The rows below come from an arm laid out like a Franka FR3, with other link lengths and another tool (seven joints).
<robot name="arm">
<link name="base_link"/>
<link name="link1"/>
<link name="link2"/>
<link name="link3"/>
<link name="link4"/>
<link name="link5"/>
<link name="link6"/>
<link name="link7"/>
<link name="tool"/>
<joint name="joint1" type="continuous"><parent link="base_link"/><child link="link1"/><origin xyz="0.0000 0.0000 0.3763"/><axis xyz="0 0 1"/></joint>
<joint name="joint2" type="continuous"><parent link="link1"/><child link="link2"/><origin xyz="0.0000 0.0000 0.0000"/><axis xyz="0 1 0"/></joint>
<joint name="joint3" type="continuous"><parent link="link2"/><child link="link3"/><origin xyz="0.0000 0.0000 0.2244"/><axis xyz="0 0 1"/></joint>
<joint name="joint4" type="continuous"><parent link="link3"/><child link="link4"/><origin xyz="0.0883 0.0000 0.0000"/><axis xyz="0 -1 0"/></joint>
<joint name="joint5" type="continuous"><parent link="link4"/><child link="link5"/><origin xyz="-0.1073 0.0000 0.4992"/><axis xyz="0 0 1"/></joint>
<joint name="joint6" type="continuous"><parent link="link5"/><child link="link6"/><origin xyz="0.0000 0.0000 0.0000"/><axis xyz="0 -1 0"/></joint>
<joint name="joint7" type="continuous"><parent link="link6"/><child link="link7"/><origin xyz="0.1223 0.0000 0.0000"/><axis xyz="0 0 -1"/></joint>
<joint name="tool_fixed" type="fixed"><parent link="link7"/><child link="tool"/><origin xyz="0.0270 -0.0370 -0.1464" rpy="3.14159 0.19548 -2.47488"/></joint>
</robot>
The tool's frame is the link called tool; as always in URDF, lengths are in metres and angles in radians. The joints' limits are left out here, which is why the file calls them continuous.
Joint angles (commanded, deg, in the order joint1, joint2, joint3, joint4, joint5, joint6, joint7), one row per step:
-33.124, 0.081, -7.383, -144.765, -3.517, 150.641, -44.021
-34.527, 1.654, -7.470, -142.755, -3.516, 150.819, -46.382
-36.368, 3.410, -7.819, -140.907, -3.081, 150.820, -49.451
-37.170, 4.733, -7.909, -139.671, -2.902, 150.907, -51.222
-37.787, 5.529, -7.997, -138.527, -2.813, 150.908, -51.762
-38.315, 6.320, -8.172, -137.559, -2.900, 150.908, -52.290
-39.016, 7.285, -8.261, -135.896, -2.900, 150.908, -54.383
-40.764, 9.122, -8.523, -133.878, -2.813, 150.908, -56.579
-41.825, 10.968, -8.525, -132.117, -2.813, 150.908, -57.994
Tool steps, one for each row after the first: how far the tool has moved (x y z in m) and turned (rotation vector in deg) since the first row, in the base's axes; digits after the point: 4 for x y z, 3 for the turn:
-0.0027, -0.0187, 0.0024, -0.701, -0.120, 0.866
-0.0137, -0.0417, 0.0005, -0.955, 0.107, 1.383
-0.0174, -0.0519, -0.0024, -1.120, 0.335, 2.121
-0.0192, -0.0619, -0.0004, -1.454, 0.197, 1.892
-0.0220, -0.0708, 0.0000, -1.742, 0.264, 1.798
-0.0217, -0.0830, 0.0050, -2.488, 0.136, 3.107
-0.0337, -0.1047, 0.0032, -2.928, 0.485, 3.252
-0.0395, -0.1174, -0.0015, -3.115, 0.925, 3.645

